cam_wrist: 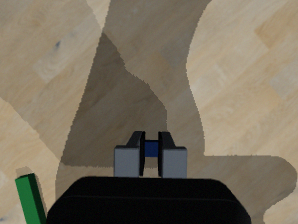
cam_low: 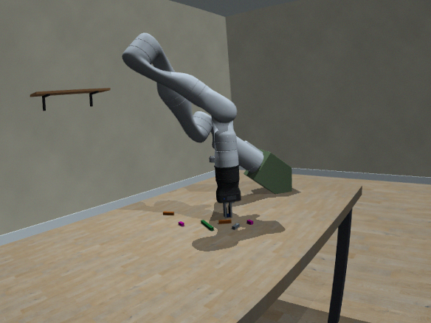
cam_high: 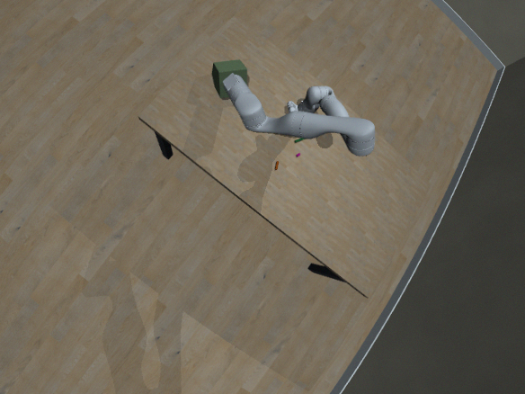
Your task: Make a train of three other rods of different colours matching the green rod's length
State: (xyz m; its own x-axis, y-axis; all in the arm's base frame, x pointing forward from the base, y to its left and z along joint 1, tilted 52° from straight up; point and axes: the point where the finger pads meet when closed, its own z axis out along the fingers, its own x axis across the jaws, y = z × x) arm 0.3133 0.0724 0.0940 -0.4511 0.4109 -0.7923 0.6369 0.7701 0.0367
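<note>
My gripper is now 10 cm short of the green rod, 3 cm to the left of it and 2 cm above it. From my hand the other things lie so: grey rod 8 cm ahead, 6 cm to the left, 2 cm below; blue rod 1 cm below.
</note>
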